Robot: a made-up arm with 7 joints.
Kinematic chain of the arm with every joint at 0, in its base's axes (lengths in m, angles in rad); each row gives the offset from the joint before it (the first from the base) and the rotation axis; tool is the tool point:
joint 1: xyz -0.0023 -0.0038 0.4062 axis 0 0.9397 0.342
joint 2: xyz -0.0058 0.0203 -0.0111 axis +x
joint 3: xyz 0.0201 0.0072 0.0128 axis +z
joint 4: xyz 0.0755 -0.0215 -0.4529 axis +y
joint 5: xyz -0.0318 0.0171 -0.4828 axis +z
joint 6: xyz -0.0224 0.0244 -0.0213 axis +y
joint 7: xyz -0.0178 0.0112 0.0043 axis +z
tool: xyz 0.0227 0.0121 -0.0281
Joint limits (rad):
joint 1: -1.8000..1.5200
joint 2: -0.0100..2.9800
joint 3: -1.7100..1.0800
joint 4: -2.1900..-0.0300
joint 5: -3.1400..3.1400
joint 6: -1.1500..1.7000
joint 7: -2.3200..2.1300
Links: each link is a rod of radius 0.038 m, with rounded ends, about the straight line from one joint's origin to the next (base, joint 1, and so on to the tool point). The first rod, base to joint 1, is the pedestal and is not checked.
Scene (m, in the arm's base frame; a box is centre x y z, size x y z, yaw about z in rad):
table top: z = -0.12
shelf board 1: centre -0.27 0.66 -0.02 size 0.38 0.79 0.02 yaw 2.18
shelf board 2: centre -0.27 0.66 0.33 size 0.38 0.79 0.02 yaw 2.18
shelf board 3: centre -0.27 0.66 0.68 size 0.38 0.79 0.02 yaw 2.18
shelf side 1: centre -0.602 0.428 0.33 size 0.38 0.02 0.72 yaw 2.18
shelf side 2: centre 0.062 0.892 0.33 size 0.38 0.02 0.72 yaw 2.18
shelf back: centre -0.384 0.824 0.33 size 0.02 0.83 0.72 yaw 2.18
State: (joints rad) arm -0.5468 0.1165 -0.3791 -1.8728 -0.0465 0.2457 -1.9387
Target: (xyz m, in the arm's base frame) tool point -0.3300 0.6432 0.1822
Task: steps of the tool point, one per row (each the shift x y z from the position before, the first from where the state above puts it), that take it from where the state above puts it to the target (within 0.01 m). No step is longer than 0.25 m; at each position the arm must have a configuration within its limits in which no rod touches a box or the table.
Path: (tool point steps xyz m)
1: 0.0241 0.1979 -0.0653
2: -0.0506 0.2022 -0.0829
3: -0.1267 0.1805 -0.0699
4: -0.1850 0.1356 -0.0285
5: -0.2109 0.0753 0.0301
6: -0.1358 0.0582 -0.0262
7: -0.1498 0.0394 0.0187
8: -0.1454 0.0192 0.0648

